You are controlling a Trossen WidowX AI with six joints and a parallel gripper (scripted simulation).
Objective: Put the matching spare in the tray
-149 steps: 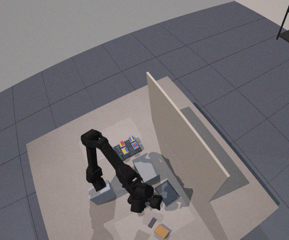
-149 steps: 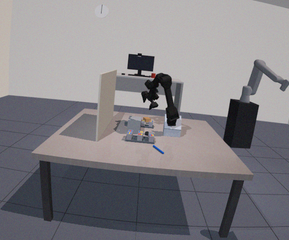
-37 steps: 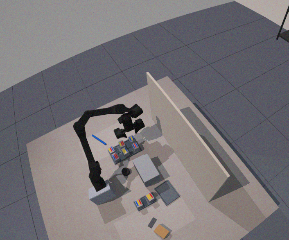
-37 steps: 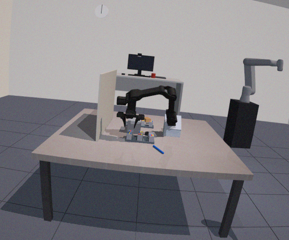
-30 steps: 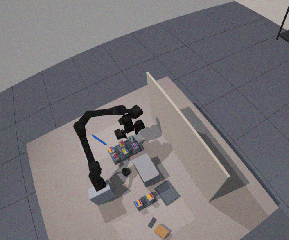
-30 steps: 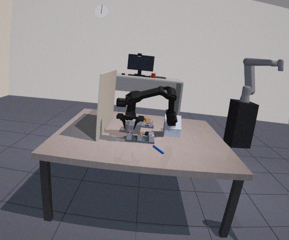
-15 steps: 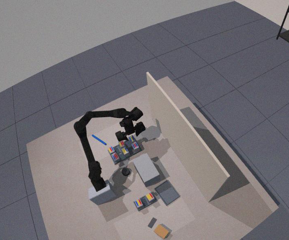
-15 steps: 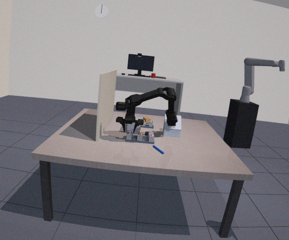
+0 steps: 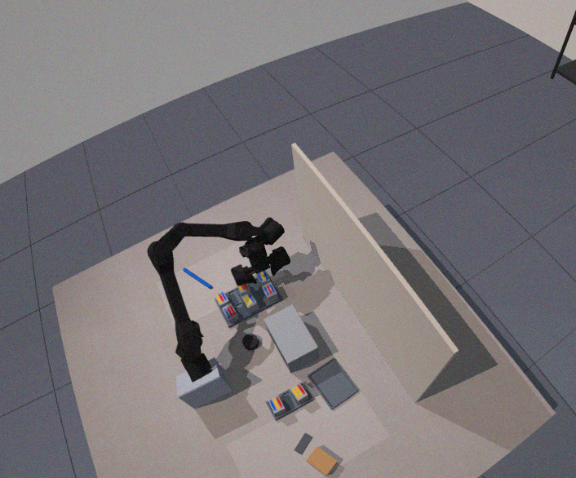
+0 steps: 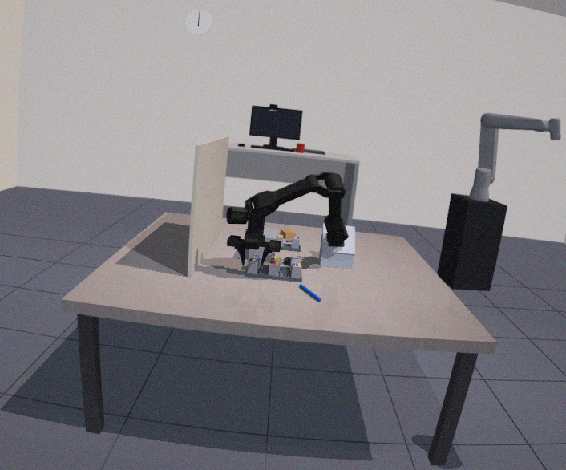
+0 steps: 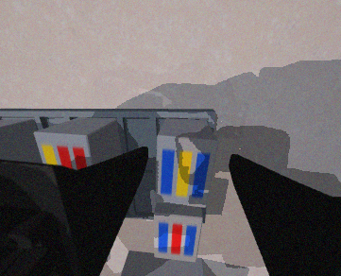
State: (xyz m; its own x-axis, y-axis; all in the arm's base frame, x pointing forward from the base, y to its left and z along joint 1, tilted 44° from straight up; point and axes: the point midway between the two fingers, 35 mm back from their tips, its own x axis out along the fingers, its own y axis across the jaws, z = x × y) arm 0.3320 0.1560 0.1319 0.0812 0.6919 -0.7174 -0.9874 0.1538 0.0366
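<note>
The dark grey tray is 420 mm to the right of my gripper tip, 30 mm below it and 20 mm behind it. From my gripper tip the other things lie so: blue pen (190 mm behind, 160 mm to the left, 20 mm below); then black round object (160 mm to the right, 150 mm behind, 20 mm below); then mounted unit (230 mm to the right, 40 mm behind, 20 mm above).
</note>
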